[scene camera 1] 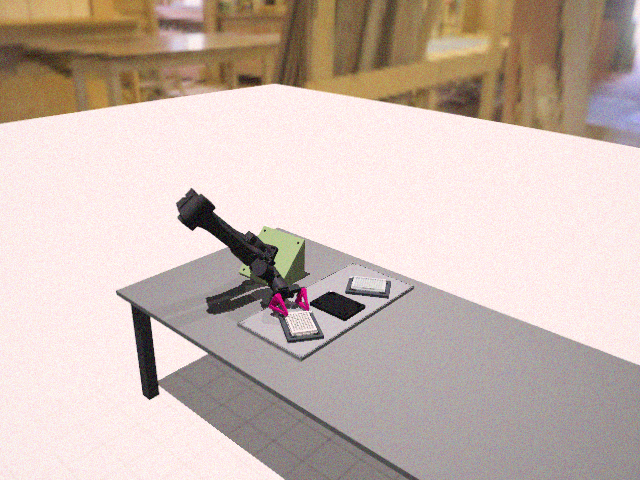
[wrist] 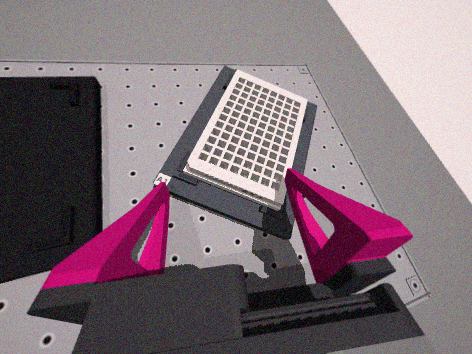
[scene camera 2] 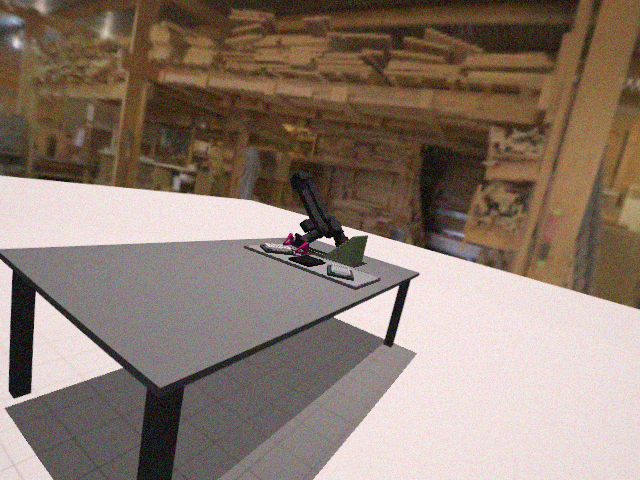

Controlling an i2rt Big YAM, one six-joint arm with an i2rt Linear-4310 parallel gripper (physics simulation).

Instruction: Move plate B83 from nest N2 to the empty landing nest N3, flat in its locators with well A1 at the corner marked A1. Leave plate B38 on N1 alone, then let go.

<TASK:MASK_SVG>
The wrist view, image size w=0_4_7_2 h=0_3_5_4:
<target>my gripper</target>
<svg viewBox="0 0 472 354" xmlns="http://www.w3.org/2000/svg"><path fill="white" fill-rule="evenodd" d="M425 335L391 284L382 283L364 293L354 294L396 272L386 256L412 239L413 235L401 221L329 190L292 168L288 168L286 171L285 185L316 283L247 294L244 267L238 264L164 274L170 193L165 182L160 182L134 208L51 270L27 312L31 316L82 325L72 354L327 354ZM154 216L150 235L137 264L131 258L132 249ZM303 196L332 222L335 230L329 239L310 213Z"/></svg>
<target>white well plate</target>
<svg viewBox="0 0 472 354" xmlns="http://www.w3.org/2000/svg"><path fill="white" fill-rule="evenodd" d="M237 69L183 169L183 173L278 211L284 203L287 191L285 185L286 171L288 168L292 168L308 99Z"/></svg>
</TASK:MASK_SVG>
